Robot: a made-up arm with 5 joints.
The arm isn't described. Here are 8 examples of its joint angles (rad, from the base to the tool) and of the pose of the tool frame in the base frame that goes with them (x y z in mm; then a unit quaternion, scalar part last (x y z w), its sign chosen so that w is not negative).
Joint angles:
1: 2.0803 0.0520 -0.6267 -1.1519 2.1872
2: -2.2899 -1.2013 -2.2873 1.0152 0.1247
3: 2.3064 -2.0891 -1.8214 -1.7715 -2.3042
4: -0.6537 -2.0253 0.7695 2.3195 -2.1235
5: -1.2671 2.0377 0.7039 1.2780 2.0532
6: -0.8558 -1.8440 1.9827 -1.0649 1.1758
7: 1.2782 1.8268 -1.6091 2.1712 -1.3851
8: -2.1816 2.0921 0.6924 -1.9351 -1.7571
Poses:
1: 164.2 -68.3 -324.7 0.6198 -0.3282 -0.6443 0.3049
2: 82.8 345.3 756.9 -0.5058 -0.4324 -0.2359 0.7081
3: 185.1 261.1 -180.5 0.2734 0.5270 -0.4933 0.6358
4: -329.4 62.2 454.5 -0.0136 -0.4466 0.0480 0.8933
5: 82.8 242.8 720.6 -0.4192 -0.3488 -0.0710 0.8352
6: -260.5 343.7 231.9 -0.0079 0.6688 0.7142 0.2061
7: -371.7 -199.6 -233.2 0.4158 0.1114 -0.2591 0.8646
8: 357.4 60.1 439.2 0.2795 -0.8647 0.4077 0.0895
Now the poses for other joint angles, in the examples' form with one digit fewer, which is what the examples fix.
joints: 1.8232 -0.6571 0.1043 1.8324 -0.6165
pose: 62 -112 -336 -0.026 0.981 0.044 0.188
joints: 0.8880 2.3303 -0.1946 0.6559 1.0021
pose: -526 342 -36 -0.661 -0.706 -0.137 0.215
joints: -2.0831 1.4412 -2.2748 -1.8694 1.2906
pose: 492 -106 416 -0.505 0.319 0.197 0.777
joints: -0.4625 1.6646 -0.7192 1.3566 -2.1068
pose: -476 42 547 0.531 0.049 -0.754 0.383
